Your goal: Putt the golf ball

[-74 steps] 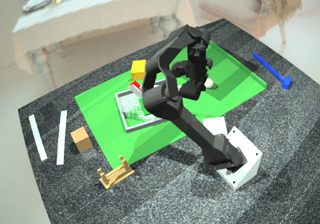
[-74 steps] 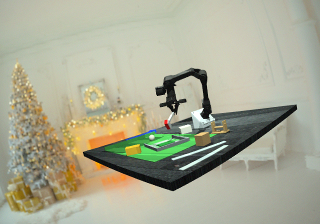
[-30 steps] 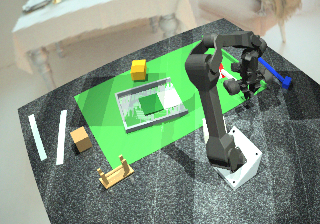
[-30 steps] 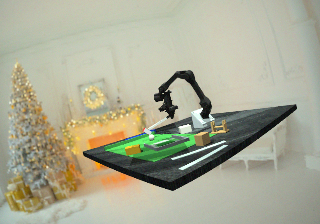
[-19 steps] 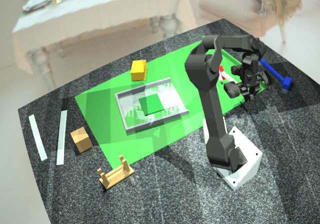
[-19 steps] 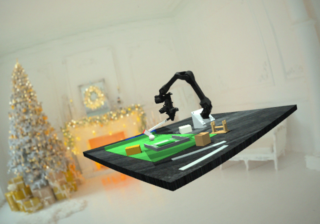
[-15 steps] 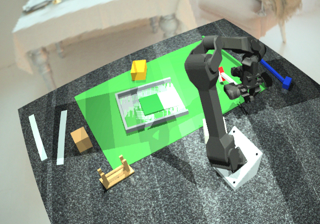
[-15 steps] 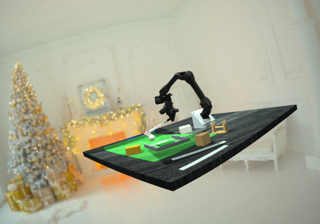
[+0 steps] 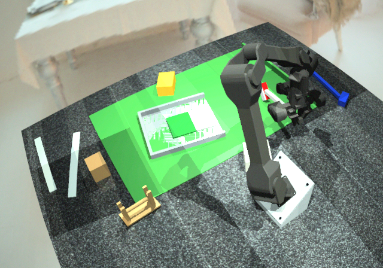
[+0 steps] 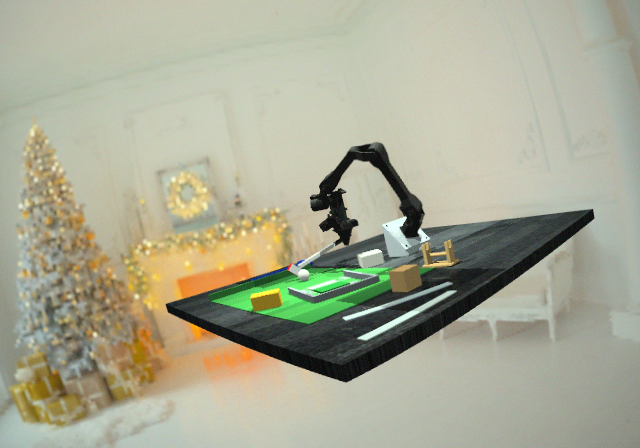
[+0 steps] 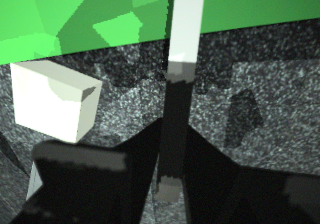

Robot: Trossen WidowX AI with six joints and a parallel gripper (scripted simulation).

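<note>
The white cube is 10 mm behind my gripper tip, 150 mm to the left of it and 60 mm below it. The rest, counted from my gripper tip: white golf ball: 230 mm ahead, 50 mm to the left, 50 mm below; then blue putter: 180 mm ahead, 290 mm to the right, 60 mm below; then red putter: 120 mm ahead, 10 mm below.
</note>
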